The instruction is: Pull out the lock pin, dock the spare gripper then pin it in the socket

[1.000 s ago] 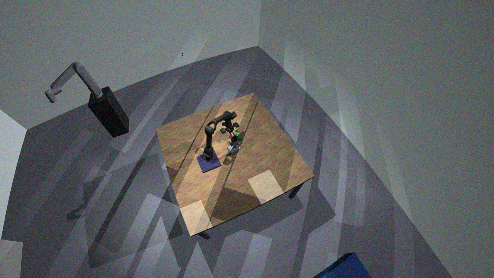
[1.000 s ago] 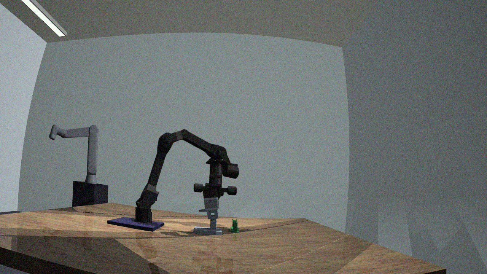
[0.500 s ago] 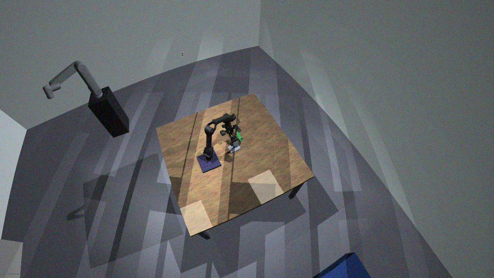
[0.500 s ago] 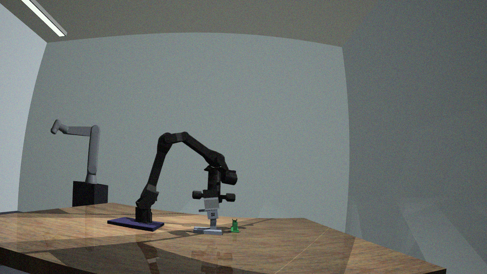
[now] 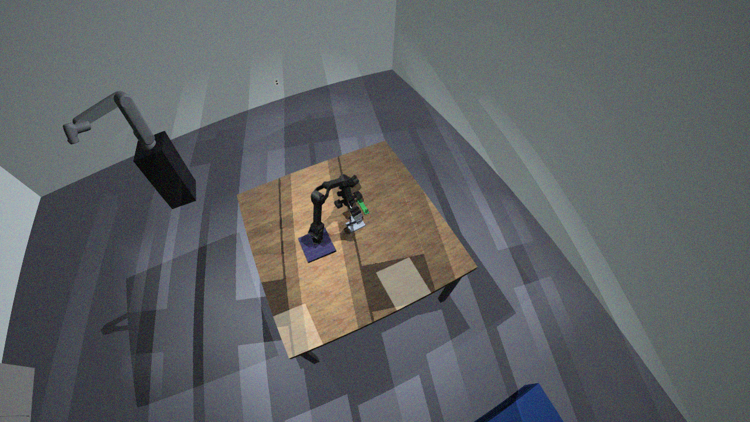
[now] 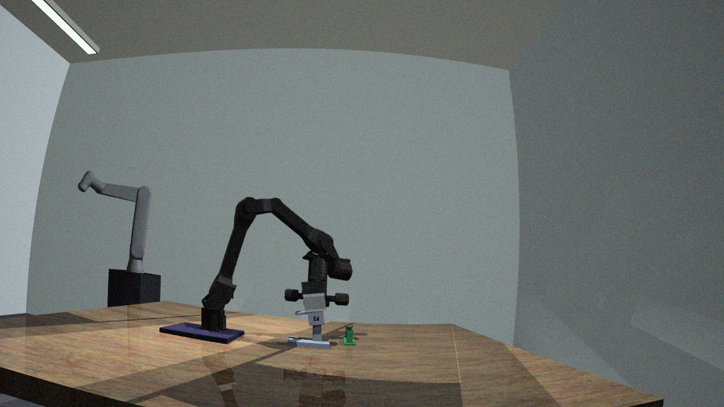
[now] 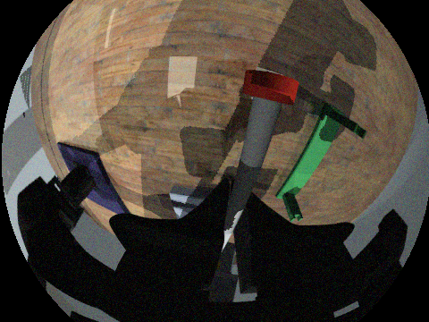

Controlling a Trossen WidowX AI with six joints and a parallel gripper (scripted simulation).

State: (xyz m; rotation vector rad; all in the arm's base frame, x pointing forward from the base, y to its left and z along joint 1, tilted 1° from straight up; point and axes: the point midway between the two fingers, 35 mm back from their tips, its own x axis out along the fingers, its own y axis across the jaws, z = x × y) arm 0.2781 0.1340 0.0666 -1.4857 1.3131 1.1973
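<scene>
Now: gripper tip 11 cm to the left of the grey mount. From my gripper tip the other things lie so: green pin cradle 10 cm ahead, 2 cm to the left, 2 cm below; then spare gripper 11 cm to the right, 8 cm above, 1 cm ahead.
</scene>
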